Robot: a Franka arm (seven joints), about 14 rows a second.
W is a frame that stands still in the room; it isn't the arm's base.
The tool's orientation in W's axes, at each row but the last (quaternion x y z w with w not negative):
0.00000, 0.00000, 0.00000, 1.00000
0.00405, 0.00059, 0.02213, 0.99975
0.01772, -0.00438, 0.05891, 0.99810
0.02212, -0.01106, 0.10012, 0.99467
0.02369, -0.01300, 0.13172, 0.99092
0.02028, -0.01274, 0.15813, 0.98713
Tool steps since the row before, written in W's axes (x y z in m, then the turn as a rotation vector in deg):
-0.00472, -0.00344, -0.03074, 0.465, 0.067, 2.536
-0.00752, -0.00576, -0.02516, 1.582, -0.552, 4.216
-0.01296, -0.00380, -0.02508, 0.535, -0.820, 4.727
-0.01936, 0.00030, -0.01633, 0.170, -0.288, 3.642
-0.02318, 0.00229, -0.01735, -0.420, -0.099, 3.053
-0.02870, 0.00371, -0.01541, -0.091, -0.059, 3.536
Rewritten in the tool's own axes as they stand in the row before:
-0.00472, -0.00344, -0.03074, 0.465, 0.067, 2.536
-0.00774, -0.00563, -0.02512, 1.552, -0.587, 4.222
-0.01359, -0.00312, -0.02484, 0.486, -0.712, 4.750
-0.01934, 0.00348, -0.01598, 0.206, -0.164, 3.648
-0.02233, 0.00752, -0.01699, -0.333, 0.147, 3.062
-0.02659, 0.01194, -0.01502, 0.007, 0.100, 3.536

